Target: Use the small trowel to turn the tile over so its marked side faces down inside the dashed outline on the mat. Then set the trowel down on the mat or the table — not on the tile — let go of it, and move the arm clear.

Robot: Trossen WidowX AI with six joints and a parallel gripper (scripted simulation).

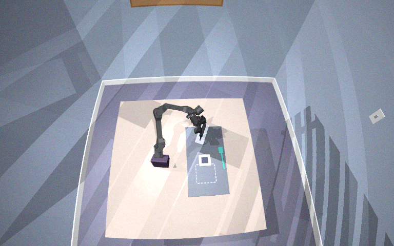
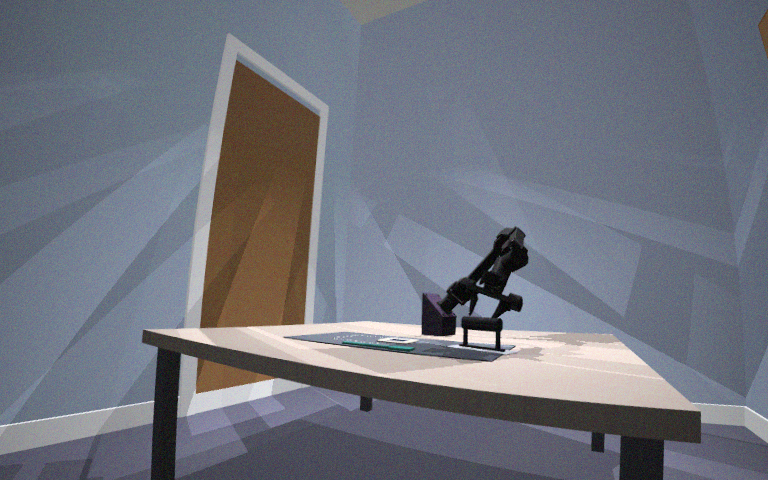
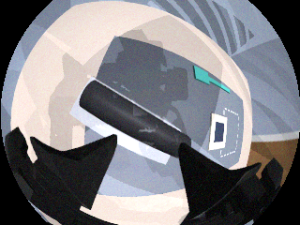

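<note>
Now: the white tile 2 cm ahead of my gripper tip, 25 cm to the right of it and 8 cm below it. The rest, counted from my gripper tip: grey mat 3 cm ahead, 24 cm to the right, 10 cm below; teal trowel 17 cm ahead, 22 cm to the right, 8 cm below.
</note>
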